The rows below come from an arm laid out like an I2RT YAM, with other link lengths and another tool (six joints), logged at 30 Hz.
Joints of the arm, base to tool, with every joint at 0 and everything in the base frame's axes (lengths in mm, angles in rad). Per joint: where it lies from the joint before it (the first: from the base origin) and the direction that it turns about. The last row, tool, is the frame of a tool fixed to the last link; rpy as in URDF.
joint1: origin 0 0 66.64 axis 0 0 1
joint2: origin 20.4 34.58 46.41 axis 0 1 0
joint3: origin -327.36 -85.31 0 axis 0 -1 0
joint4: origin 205.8 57.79 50.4 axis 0 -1 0
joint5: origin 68.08 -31.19 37.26 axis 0 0 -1
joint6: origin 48.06 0 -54.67 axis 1 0 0
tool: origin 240 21 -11 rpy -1.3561 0.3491 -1.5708
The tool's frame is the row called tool.
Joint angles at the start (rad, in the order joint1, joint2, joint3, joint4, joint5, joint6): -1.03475, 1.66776, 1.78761, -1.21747, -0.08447, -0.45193
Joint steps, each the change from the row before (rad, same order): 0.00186, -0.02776, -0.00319, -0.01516, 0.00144, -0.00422; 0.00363, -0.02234, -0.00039, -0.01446, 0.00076, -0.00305; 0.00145, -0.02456, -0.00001, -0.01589, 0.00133, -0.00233; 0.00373, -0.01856, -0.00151, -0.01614, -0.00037, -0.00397
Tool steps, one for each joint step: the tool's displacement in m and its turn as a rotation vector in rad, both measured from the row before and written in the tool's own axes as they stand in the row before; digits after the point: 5 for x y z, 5 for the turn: -0.00141, 0.00170, -0.01014, 0.00913, 0.00010, -0.00683; -0.00206, 0.00132, -0.00848, 0.00726, -0.00161, -0.00668; -0.00121, 0.00150, -0.00936, 0.00840, 0.00063, -0.00455; -0.00240, 0.00314, -0.00729, 0.00088, -0.00358, -0.00670
